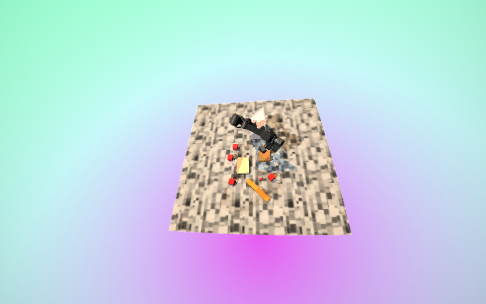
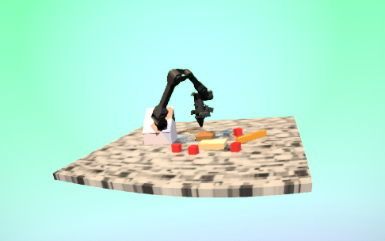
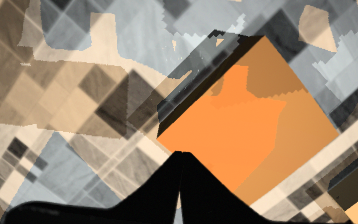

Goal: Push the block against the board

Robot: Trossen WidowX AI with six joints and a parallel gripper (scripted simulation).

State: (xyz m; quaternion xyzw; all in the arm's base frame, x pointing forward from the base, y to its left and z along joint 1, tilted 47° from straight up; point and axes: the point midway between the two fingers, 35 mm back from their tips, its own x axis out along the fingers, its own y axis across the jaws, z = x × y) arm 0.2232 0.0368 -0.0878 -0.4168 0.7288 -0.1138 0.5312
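Now: the orange square block 50 mm to the right of my gripper tip, 50 mm below it and 30 mm ahead of it. Round my gripper tip: pale yellow flat slab: 240 mm to the right, 80 mm ahead, 50 mm below; long orange board: 310 mm ahead, 150 mm to the right, 50 mm below.
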